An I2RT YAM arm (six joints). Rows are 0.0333 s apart.
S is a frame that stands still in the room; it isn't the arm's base.
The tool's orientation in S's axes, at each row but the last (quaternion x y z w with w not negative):
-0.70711, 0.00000, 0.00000, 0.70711
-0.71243, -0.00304, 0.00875, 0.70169
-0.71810, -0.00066, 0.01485, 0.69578
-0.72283, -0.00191, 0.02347, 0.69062
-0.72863, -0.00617, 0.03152, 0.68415
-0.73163, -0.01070, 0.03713, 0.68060
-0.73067, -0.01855, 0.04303, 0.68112
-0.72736, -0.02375, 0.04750, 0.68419
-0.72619, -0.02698, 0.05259, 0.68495
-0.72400, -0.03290, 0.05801, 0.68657
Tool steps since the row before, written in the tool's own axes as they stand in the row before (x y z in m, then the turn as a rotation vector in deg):
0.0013, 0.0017, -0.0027, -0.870, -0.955, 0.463
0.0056, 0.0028, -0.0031, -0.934, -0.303, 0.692
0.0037, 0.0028, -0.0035, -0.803, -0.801, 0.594
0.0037, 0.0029, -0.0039, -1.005, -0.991, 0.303
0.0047, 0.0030, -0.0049, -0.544, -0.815, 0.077
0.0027, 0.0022, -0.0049, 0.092, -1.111, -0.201
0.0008, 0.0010, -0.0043, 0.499, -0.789, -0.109
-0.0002, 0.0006, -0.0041, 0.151, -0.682, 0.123
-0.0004, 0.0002, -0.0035, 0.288, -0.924, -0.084
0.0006, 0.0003, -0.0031, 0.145, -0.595, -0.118
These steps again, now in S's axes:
0.0013, -0.0027, -0.0017, -0.870, 0.463, 0.955
0.0056, -0.0030, -0.0028, -0.943, 0.681, 0.300
0.0037, -0.0035, -0.0028, -0.800, 0.602, 0.798
0.0038, -0.0039, -0.0028, -0.986, 0.313, 1.007
0.0049, -0.0048, -0.0029, -0.519, 0.100, 0.828
0.0030, -0.0049, -0.0020, 0.144, -0.112, 1.118
0.0011, -0.0043, -0.0007, 0.531, -0.009, 0.775
0.0002, -0.0041, -0.0003, 0.158, 0.180, 0.668
0.0000, -0.0035, 0.0000, 0.326, 0.004, 0.915
0.0010, -0.0030, -0.0002, 0.178, -0.066, 0.594

